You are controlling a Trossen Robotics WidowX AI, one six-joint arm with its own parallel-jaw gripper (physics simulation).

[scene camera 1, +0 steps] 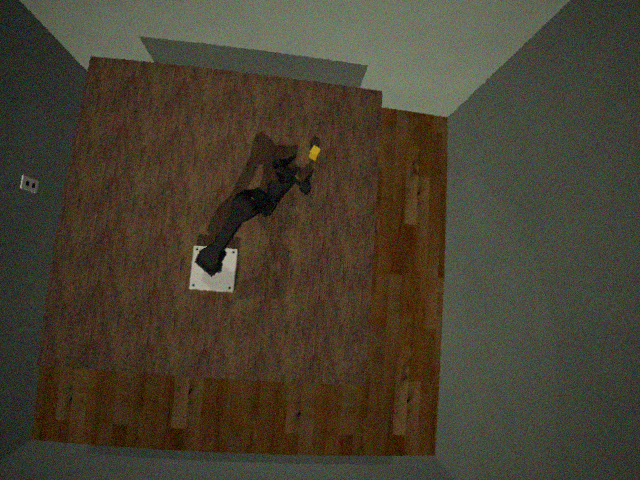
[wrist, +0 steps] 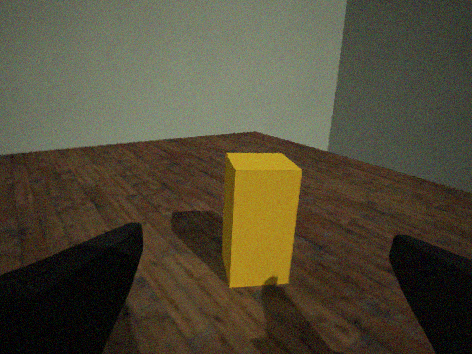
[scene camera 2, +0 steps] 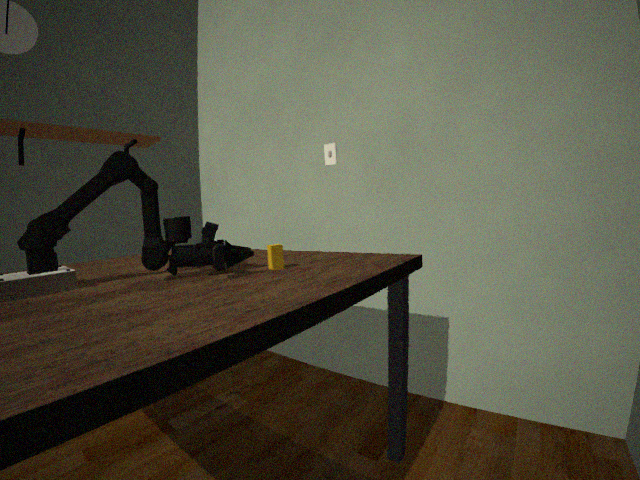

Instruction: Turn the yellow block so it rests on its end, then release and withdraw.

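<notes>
The yellow block (scene camera 1: 314, 152) (scene camera 2: 276, 257) (wrist: 262, 225) stands upright on its small end on the brown wooden table (scene camera 1: 139, 310) (scene camera 2: 129, 325) (wrist: 100, 185). Its long side is vertical in scene camera 2 and in the wrist view, and its base is flat on the table. My gripper (scene camera 1: 303, 159) (scene camera 2: 252, 253) (wrist: 268, 241) is open and level, low over the table. In scene camera 2 a gap shows between the fingertips and the block. In the wrist view the block stands ahead, between the two dark fingers in the picture, with neither finger touching it.
The arm's white base plate (scene camera 1: 225, 279) (scene camera 2: 64, 270) is on the table, behind the gripper. The table's right edge and far corner lie beyond the block. A wall (scene camera 2: 465, 155) rises past the table's far edge. A wooden shelf (scene camera 2: 77, 133) hangs on the other wall.
</notes>
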